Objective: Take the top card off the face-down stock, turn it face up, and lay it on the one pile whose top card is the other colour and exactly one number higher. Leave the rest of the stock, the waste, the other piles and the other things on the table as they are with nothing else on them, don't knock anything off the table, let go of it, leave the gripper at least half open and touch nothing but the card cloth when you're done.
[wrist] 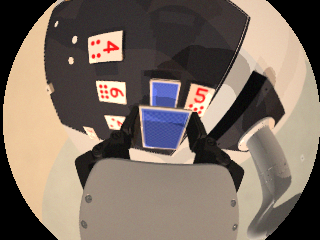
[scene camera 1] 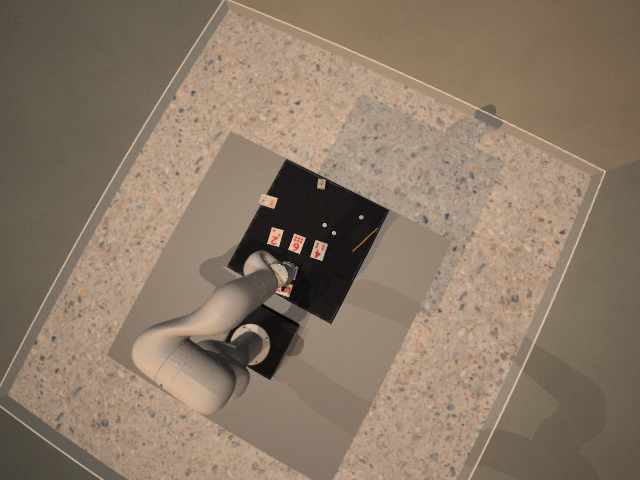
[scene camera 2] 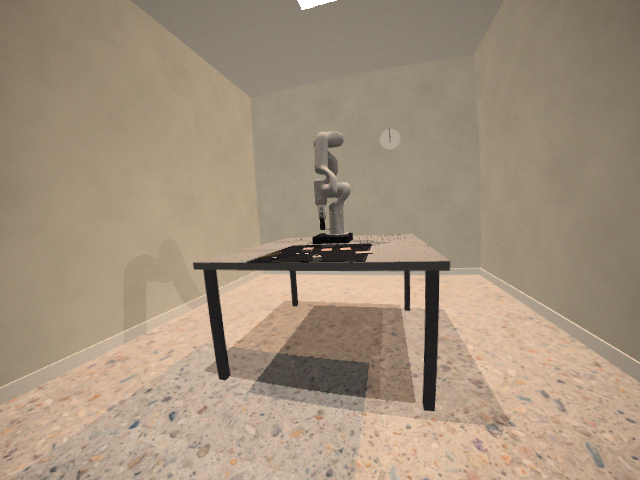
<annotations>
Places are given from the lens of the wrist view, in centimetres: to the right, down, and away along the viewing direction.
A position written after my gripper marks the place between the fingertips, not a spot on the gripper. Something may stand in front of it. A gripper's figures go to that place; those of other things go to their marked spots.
my gripper (wrist: pixel 164 117): 0, 0, 12
black card cloth (wrist: pixel 197 49): 8, -15, 15
</annotations>
